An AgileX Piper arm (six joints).
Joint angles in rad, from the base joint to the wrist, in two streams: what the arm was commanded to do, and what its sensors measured. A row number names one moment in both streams.
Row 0, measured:
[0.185 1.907 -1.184 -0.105 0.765 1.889]
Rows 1 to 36, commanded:
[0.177 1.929 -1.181 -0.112 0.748 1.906]
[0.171 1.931 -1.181 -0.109 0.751 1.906]
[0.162 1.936 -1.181 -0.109 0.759 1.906]
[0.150 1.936 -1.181 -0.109 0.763 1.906]
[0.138 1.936 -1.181 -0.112 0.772 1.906]
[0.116 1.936 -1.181 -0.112 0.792 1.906]
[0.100 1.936 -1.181 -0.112 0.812 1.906]
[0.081 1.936 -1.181 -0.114 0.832 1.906]
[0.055 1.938 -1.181 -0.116 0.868 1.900]
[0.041 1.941 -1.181 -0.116 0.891 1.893]
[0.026 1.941 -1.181 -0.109 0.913 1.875]
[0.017 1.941 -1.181 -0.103 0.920 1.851]
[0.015 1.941 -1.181 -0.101 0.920 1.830]
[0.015 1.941 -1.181 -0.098 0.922 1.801]
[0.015 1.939 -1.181 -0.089 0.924 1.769]
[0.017 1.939 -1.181 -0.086 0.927 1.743]
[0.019 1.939 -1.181 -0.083 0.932 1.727]
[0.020 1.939 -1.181 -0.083 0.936 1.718]
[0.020 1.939 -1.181 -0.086 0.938 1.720]
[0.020 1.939 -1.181 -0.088 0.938 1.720]
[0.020 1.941 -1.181 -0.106 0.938 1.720]
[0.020 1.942 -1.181 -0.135 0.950 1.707]
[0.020 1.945 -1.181 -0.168 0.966 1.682]
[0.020 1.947 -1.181 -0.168 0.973 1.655]
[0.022 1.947 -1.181 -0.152 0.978 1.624]
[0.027 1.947 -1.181 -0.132 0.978 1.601]
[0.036 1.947 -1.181 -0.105 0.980 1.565]
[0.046 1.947 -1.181 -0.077 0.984 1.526]
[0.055 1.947 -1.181 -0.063 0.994 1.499]
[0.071 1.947 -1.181 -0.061 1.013 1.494]
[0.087 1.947 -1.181 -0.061 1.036 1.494]
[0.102 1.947 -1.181 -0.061 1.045 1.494]
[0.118 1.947 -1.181 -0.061 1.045 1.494]
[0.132 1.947 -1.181 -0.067 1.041 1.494]
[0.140 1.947 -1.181 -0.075 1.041 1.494]
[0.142 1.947 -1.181 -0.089 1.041 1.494]
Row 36, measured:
[0.109 1.947 -1.184 -0.070 1.030 1.510]
